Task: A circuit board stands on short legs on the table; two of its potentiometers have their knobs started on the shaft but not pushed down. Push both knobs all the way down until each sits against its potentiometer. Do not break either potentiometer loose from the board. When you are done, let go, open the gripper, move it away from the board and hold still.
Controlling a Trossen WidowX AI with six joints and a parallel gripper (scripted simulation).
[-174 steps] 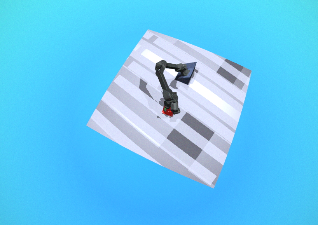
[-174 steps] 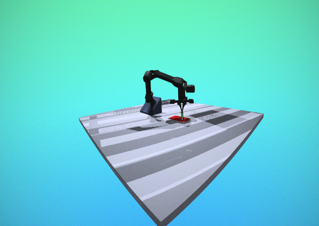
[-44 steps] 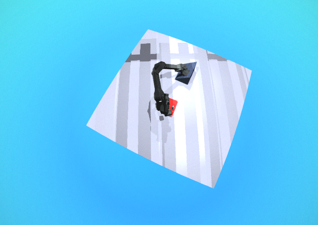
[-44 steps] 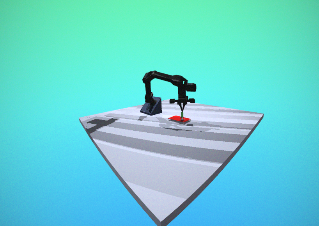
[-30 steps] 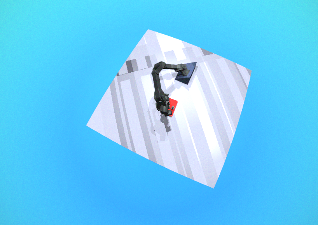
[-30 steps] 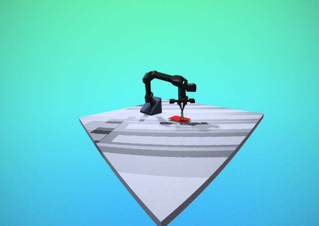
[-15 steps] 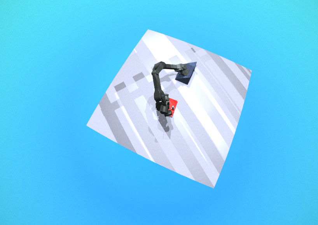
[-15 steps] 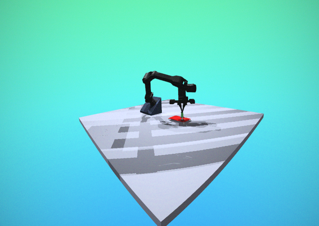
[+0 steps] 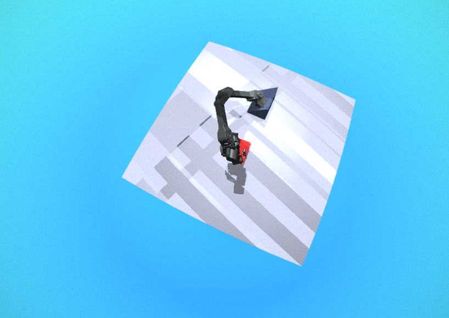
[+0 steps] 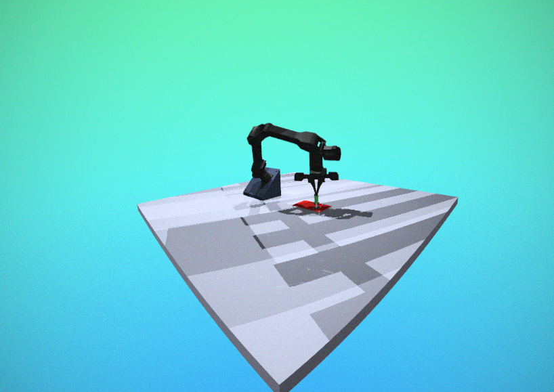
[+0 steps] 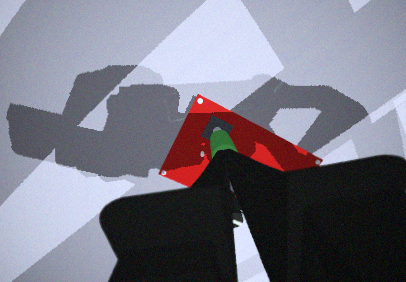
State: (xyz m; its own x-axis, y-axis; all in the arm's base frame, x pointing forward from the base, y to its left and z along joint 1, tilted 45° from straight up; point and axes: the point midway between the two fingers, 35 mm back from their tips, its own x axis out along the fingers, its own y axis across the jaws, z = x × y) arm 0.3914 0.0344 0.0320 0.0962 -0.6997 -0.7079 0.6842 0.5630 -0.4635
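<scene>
My gripper tip is now 2 cm above the green knob. The rest, counted from my gripper tip: potentiometer (5 cm to the left, 5 cm behind, 4 cm below).
</scene>
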